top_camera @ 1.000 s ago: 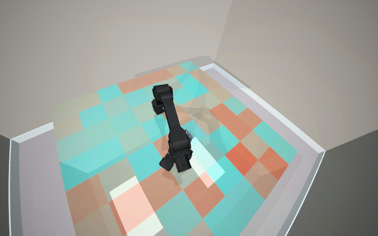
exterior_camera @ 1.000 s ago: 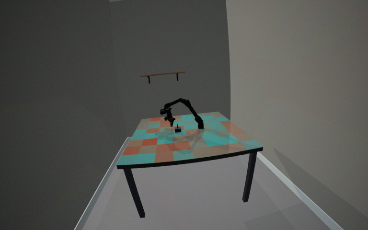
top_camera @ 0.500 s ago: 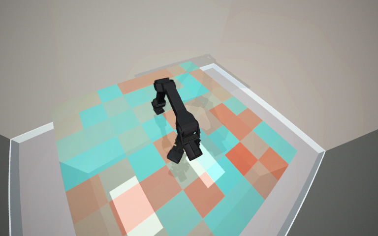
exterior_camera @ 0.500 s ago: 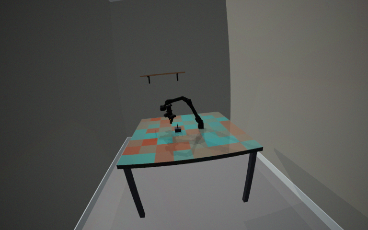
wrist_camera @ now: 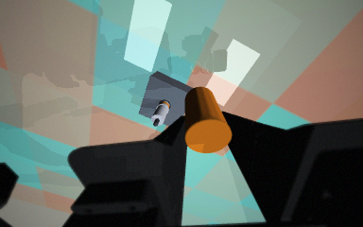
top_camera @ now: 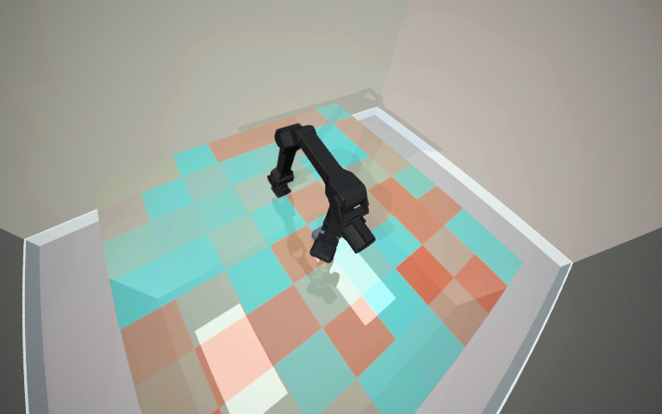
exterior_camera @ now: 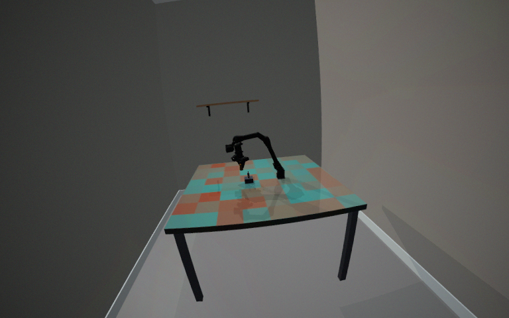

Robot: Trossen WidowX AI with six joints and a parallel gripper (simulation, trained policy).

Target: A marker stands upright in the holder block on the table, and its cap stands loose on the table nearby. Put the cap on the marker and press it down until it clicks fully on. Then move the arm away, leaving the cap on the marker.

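My gripper tip is 50 mm past the grey marker, 40 mm to the right of it and 50 mm above it. Round my gripper tip: dark holder block 50 mm behind, 40 mm to the left, 100 mm below; orange cap 10 mm ahead, 10 mm above.
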